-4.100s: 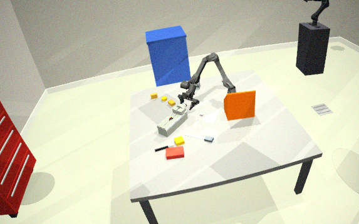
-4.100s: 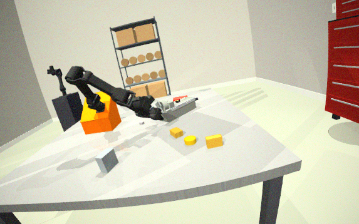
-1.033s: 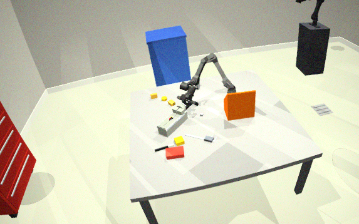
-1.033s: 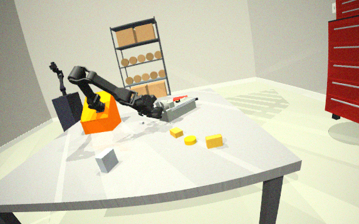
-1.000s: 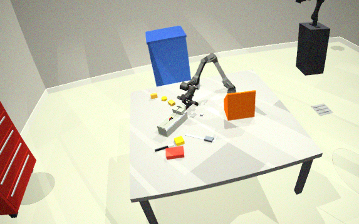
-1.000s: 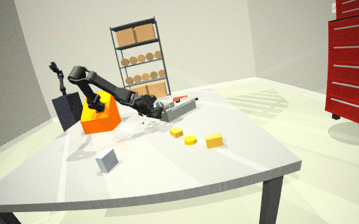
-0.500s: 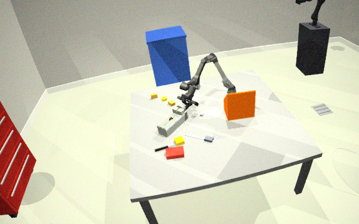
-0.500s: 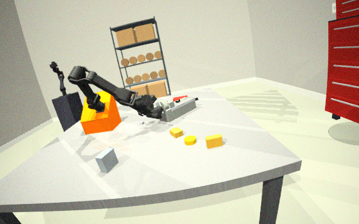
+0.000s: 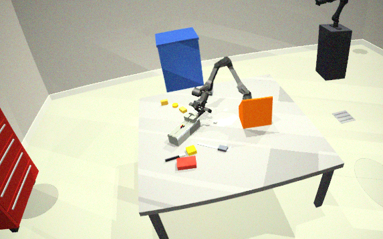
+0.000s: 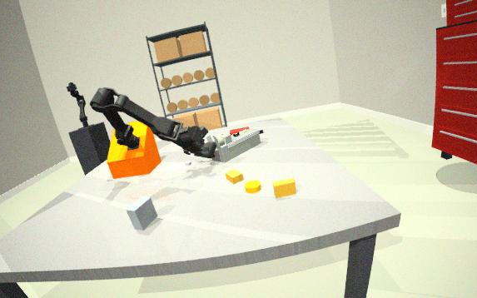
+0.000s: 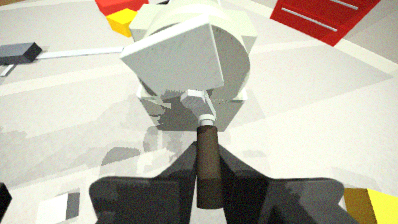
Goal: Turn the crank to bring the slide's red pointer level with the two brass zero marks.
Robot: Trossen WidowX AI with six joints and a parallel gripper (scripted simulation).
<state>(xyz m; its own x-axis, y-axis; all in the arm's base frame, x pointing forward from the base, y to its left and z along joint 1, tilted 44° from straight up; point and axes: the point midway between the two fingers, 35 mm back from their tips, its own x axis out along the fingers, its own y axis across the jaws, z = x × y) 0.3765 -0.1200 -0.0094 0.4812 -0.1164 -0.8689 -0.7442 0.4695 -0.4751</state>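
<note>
Right now the dark brown crank handle is 1 cm behind my gripper tip, 1 cm to the right of it and 2 cm above it. From my gripper tip the other things lie so: yellow block 6 cm ahead, 33 cm to the left, 2 cm below; grey cube 16 cm behind, 39 cm to the right; red pointer 11 cm ahead, 15 cm to the left, 4 cm above.
</note>
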